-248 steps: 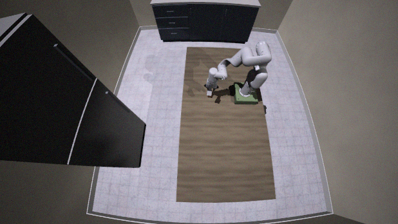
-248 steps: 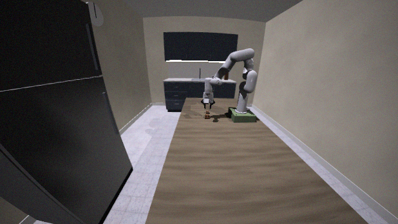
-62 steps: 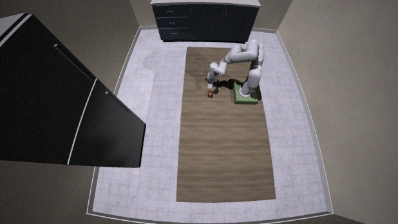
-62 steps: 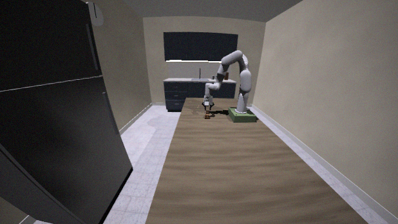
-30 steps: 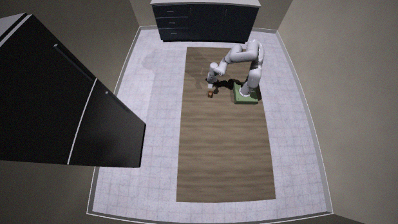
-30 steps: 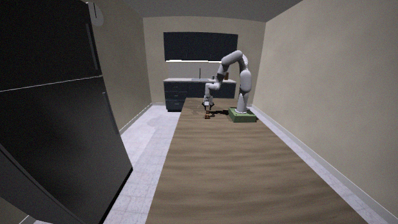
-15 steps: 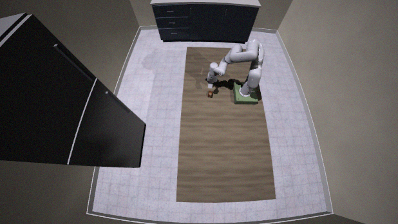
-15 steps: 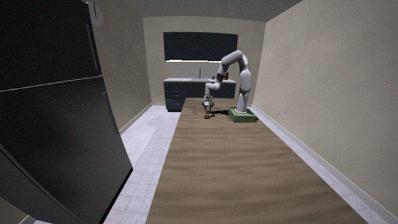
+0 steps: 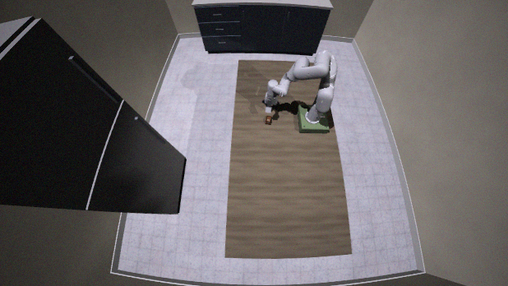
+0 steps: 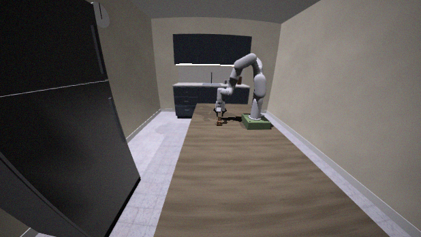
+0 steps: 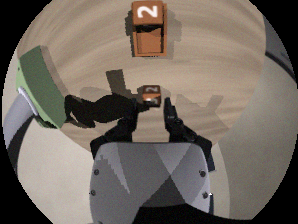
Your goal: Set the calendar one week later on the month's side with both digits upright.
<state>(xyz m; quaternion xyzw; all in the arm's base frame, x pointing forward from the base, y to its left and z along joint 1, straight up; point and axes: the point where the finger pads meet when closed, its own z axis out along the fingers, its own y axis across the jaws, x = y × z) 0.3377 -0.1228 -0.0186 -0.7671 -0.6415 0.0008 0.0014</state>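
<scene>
My gripper is now 120 mm to the right of the calendar cube, 30 mm above it and 20 mm short of it. Round my hand: calendar tray (100 mm to the left, 50 mm below, 20 mm ahead).
</scene>
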